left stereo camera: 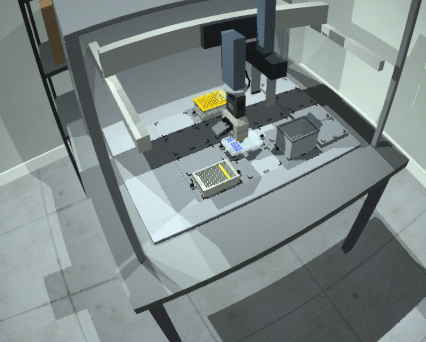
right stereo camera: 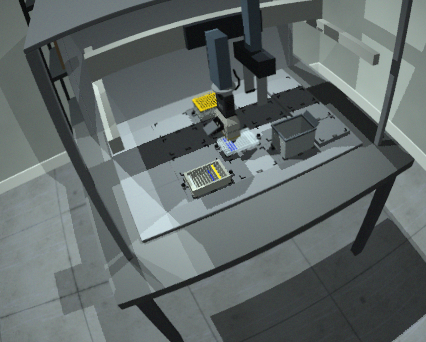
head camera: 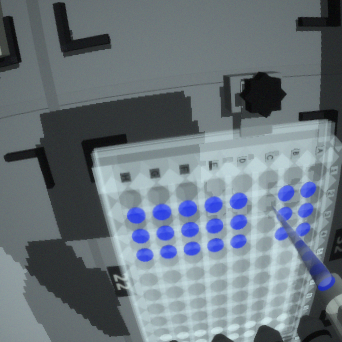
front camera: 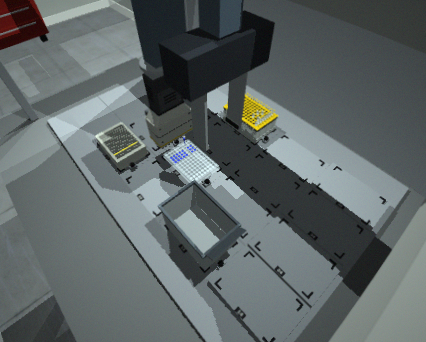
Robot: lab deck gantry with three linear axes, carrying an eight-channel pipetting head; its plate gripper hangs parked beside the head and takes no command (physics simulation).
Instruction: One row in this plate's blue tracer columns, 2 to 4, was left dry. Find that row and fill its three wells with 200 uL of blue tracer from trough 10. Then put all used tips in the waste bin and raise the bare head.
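The clear plate [head camera: 115, 159] [front camera: 202, 167] [left stereo camera: 253, 143] [right stereo camera: 248, 142] has blue wells in columns 2 to 4; row C shows pale there, between blue rows B and D. The pipetting head [front camera: 170, 125] [left stereo camera: 240, 131] [right stereo camera: 230, 131] is over the plate. One tip [head camera: 302, 245] with blue liquid inside points down at row C, its end near C2 and C3; its height is unclear. The trough block [front camera: 132, 158] [left stereo camera: 220, 188] [right stereo camera: 212, 187] has a yellow strip; blue shows in the right stereo view. The grey waste bin [front camera: 217, 212] [left stereo camera: 290, 148] [right stereo camera: 295, 148] stands beyond the plate. My parked gripper [front camera: 217, 136] [left stereo camera: 263, 99] [right stereo camera: 255, 97] is open and empty.
A yellow tip rack [front camera: 252, 112] [left stereo camera: 209, 101] [right stereo camera: 204, 102] with some empty places stands at the back of the deck. A black knob [head camera: 262, 94] sits beside the plate's edge. Black corner brackets mark the deck positions.
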